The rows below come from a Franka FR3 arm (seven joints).
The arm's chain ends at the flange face. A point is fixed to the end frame.
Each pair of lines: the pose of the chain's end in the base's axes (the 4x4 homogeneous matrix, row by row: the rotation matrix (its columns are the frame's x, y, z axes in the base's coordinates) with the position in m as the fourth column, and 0 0 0 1 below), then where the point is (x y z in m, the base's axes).
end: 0.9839 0.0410 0.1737 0.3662; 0.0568 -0.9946 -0.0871 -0.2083; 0.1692 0.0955 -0.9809 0.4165; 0 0 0 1
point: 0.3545 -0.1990 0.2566
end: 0.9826 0.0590 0.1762 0.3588; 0.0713 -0.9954 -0.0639 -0.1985; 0.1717 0.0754 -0.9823 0.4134; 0 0 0 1
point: 0.3471 -0.1862 0.2537
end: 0.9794 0.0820 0.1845 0.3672; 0.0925 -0.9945 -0.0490 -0.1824; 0.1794 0.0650 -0.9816 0.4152; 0 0 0 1
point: 0.3563 -0.1686 0.2556
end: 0.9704 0.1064 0.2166 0.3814; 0.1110 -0.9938 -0.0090 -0.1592; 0.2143 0.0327 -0.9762 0.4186; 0 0 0 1
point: 0.3752 -0.1400 0.2593
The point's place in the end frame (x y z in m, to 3 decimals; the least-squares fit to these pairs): -0.038 -0.025 0.154
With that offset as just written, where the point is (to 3 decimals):
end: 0.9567 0.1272 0.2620 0.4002; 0.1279 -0.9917 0.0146 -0.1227; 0.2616 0.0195 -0.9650 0.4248; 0 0 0 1
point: 0.401 -0.101 0.266
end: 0.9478 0.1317 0.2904 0.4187; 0.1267 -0.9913 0.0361 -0.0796; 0.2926 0.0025 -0.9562 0.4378; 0 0 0 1
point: 0.424 -0.054 0.279
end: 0.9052 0.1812 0.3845 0.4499; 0.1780 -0.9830 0.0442 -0.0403; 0.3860 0.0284 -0.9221 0.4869; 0 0 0 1
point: 0.470 -0.016 0.330
